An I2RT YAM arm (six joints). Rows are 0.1 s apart.
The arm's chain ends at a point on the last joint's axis. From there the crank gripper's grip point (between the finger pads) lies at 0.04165 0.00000 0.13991 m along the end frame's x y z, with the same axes.
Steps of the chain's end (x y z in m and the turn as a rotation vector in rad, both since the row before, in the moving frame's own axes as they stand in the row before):
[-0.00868 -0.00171 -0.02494 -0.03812 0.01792 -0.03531]
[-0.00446 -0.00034 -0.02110 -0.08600 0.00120 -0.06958]
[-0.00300 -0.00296 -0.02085 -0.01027 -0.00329 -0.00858]
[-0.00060 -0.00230 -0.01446 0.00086 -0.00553 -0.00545]
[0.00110 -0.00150 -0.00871 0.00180 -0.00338 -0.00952]
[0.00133 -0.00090 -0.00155 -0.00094 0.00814 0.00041]
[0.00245 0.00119 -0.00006 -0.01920 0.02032 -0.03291]
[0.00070 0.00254 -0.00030 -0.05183 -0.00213 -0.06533]
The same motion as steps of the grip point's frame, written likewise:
[-0.00611 0.00209 -0.02578 -0.03812 0.01792 -0.03531]
[-0.00398 0.00877 -0.02154 -0.08600 0.00120 -0.06958]
[-0.00346 -0.00188 -0.02072 -0.01027 -0.00329 -0.00858]
[-0.00138 -0.00265 -0.01423 0.00086 -0.00553 -0.00545]
[0.00062 -0.00215 -0.00857 0.00180 -0.00338 -0.00952]
[0.00247 -0.00075 -0.00189 -0.00094 0.00814 0.00041]
[0.00531 0.00245 -0.00095 -0.01920 0.02032 -0.03291]
[0.00055 0.00708 -0.00033 -0.05183 -0.00213 -0.06533]

